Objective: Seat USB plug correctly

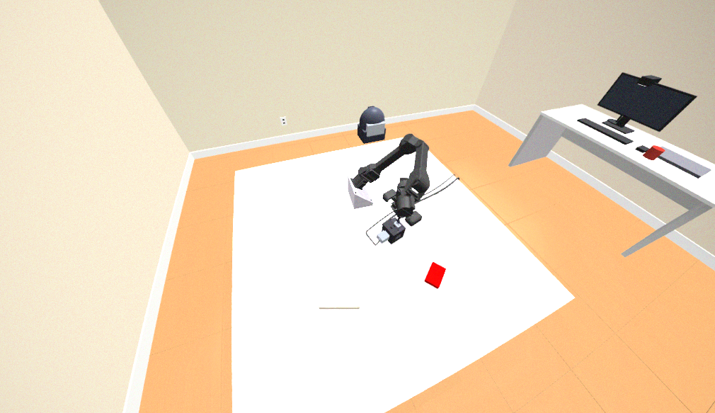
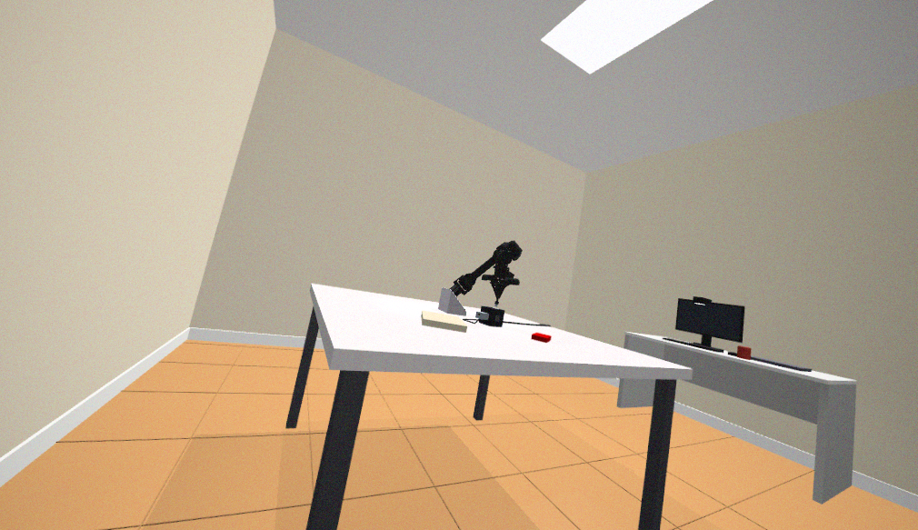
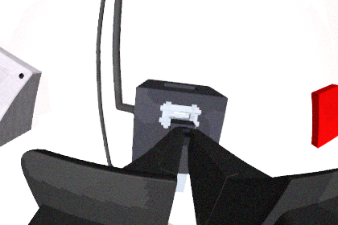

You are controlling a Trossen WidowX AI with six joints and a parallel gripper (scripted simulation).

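My gripper tip is 5 cm above the white socket frame. Round my gripper tip: flat tan board: 32 cm to the right, 12 cm ahead, 11 cm below; then red block: 25 cm ahead, 11 cm below, 6 cm to the left.
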